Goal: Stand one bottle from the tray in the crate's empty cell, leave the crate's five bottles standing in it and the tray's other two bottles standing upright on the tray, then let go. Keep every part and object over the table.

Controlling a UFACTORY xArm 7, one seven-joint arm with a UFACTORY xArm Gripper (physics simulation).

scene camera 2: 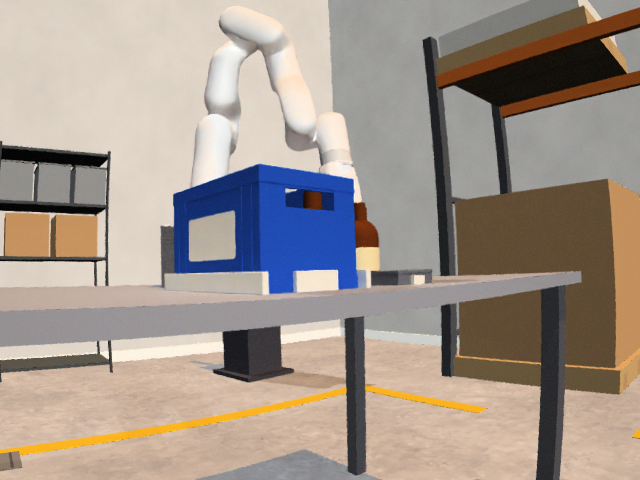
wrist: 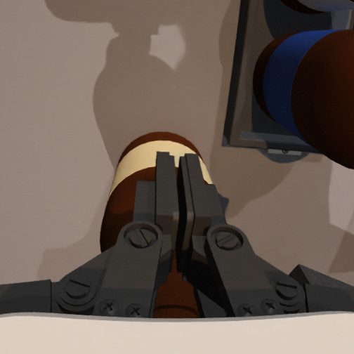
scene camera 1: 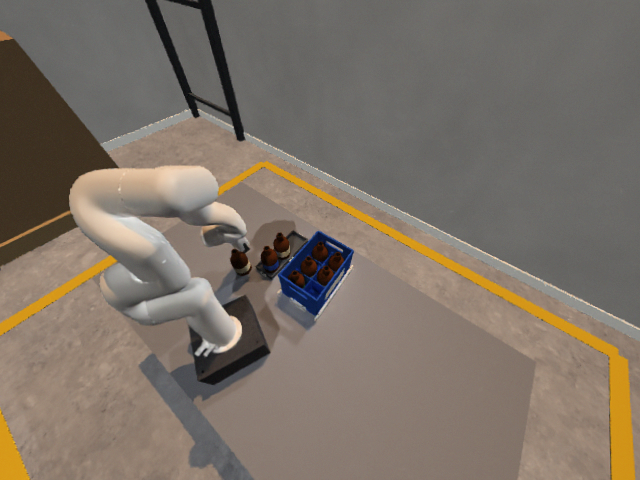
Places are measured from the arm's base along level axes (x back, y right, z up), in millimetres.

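Where they show: gripper, fingertip midpoint: (scene camera 1: 245,250); arm's base, link origin: (scene camera 1: 223,334).
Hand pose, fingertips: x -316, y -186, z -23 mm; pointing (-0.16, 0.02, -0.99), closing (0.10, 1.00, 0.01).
Things, the pixels of their top centre, and the offset from my fingertips.
- brown cream-label bottle, top centre: (scene camera 1: 234,251) dz +49, dx +46, dy -4 mm
- blue-label bottle, top centre: (scene camera 1: 266,248) dz +54, dx -34, dy +104 mm
- dark tray, top centre: (scene camera 2: 359,271) (scene camera 1: 282,251) dz -81, dx -120, dy +110 mm
- blue crate, top centre: (scene camera 2: 257,186) (scene camera 1: 317,262) dz +69, dx -81, dy +330 mm
My gripper (scene camera 1: 246,249) (wrist: 173,180) is shut, with its fingertips together and nothing between them. It is just above and against the view of a brown cream-label bottle (scene camera 1: 239,262) (wrist: 120,215), which stands on the table off the tray; its neck is partly hidden behind the fingers in the wrist view. A blue-label bottle (scene camera 1: 268,256) (wrist: 325,100) and a cream-label bottle (scene camera 1: 281,244) stand upright on the dark tray (scene camera 1: 298,238) (scene camera 2: 398,277) (wrist: 234,100). The blue crate (scene camera 1: 297,292) (scene camera 2: 305,242) holds several standing brown bottles; its near corner cell is empty.
The crate stands close beside the tray, with white strips at its base. The arm's dark base block (scene camera 1: 253,330) is on the near side of the loose bottle. The grey table (scene camera 1: 413,361) (scene camera 2: 155,320) carries them. A tall rack (scene camera 2: 436,155) and large carton (scene camera 2: 532,273) stand beyond the table.
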